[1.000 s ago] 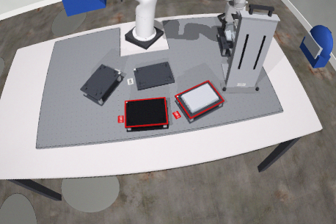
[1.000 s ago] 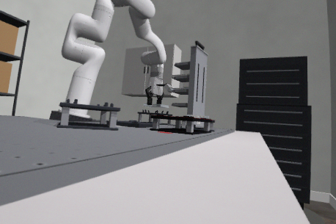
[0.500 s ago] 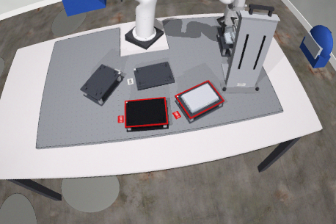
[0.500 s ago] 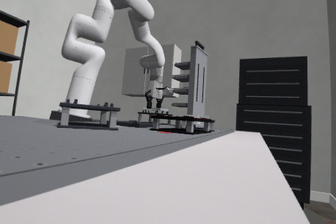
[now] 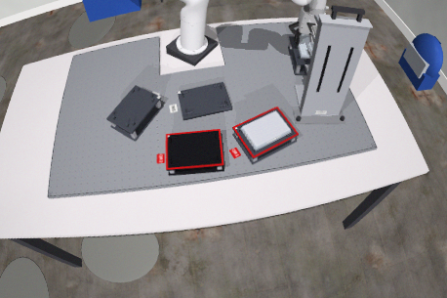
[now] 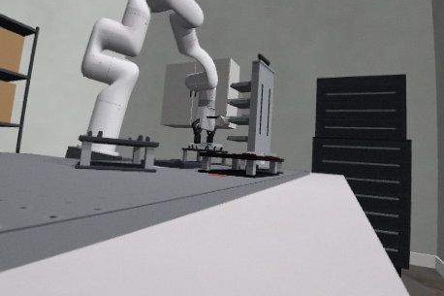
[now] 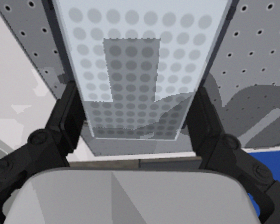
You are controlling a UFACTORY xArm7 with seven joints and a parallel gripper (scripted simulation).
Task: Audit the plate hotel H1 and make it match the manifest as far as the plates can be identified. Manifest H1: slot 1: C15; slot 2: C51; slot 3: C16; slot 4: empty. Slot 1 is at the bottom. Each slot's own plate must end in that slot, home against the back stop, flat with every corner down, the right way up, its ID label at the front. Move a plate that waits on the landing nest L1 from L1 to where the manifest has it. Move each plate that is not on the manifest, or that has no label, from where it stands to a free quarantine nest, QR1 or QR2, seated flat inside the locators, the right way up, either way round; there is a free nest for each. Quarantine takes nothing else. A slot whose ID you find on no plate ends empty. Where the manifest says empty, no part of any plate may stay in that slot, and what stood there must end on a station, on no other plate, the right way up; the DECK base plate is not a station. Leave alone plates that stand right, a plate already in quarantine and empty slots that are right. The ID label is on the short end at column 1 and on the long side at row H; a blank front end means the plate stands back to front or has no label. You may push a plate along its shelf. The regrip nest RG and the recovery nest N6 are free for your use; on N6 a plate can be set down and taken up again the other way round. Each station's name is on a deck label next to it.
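Now: hand 9 cm past the RG label, 9 cm above it and 2 cm to the right of it. Also, from my hand: H1 label: 16 cm ahead, 9 cm below, 6 cm to the left; white plate: 30 cm ahead, 28 cm to the right, 5 cm below; plate labelled C16: 18 cm ahead, 17 cm above, 5 cm to the right.
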